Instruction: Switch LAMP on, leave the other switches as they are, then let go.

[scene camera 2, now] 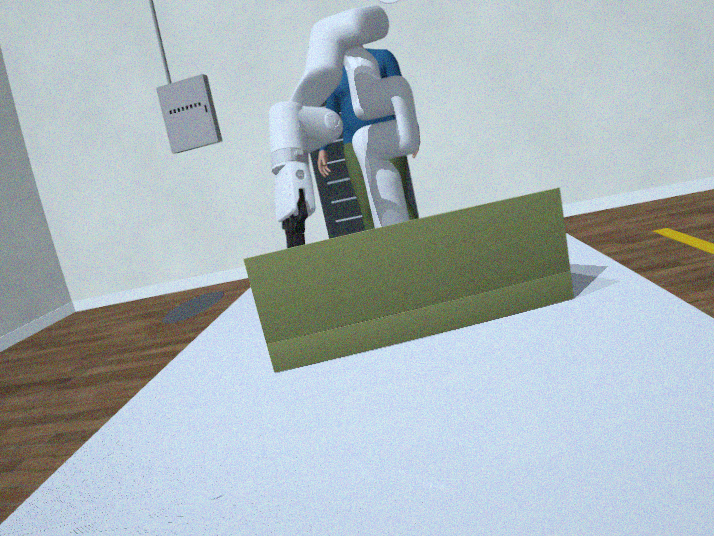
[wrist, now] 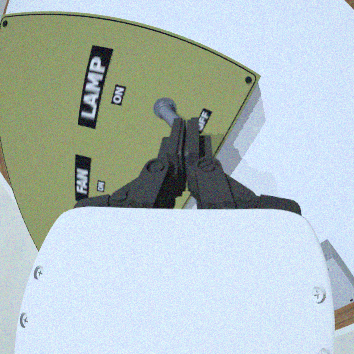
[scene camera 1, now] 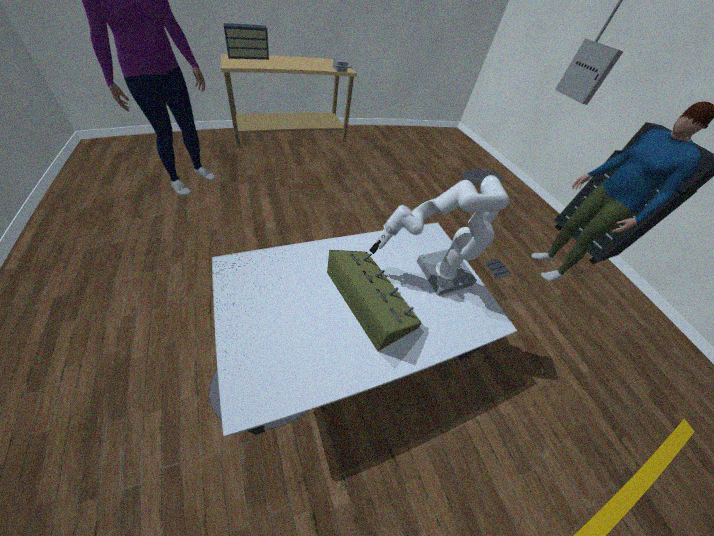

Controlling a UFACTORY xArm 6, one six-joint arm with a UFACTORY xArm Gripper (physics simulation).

same spot on switch box: (wrist: 88, 88) = (scene camera 1: 354, 259)
